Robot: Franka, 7 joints.
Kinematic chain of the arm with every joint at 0, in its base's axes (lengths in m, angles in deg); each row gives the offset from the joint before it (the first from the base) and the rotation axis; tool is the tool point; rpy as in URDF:
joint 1: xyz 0 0 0.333 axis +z
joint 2: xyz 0 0 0 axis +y
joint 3: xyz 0 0 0.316 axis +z
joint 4: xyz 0.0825 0 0 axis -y
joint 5: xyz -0.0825 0 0.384 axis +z
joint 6: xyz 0 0 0 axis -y
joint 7: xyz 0.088 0 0 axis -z
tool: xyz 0 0 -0.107 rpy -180 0 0
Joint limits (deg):
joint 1: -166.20..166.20
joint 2: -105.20..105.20
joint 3: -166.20..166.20
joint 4: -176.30..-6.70
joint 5: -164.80..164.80
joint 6: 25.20..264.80
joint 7: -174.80..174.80
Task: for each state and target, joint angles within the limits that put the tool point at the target. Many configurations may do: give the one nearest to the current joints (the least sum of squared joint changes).
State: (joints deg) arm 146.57 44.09 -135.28 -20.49 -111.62 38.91 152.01
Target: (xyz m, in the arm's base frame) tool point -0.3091 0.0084 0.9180
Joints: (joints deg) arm 164.02 36.08 -140.04 -6.70 -94.33 25.20 152.01
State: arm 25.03 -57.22 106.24 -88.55 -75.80 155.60 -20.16
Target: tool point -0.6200 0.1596 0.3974
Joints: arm 50.86 -43.62 100.26 -109.34 -78.84 159.14 -20.16
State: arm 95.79 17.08 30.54 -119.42 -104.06 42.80 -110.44
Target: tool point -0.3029 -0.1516 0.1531
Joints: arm 147.63 46.31 69.83 -152.94 -98.72 59.42 -110.44
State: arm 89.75 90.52 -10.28 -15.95 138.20 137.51 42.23
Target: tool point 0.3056 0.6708 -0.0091
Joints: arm 78.77 84.63 -17.90 -48.59 141.22 164.73 42.23
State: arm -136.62 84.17 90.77 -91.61 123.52 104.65 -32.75
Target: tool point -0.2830 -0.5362 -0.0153
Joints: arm -166.20 83.46 43.15 -99.19 124.68 107.20 -32.75
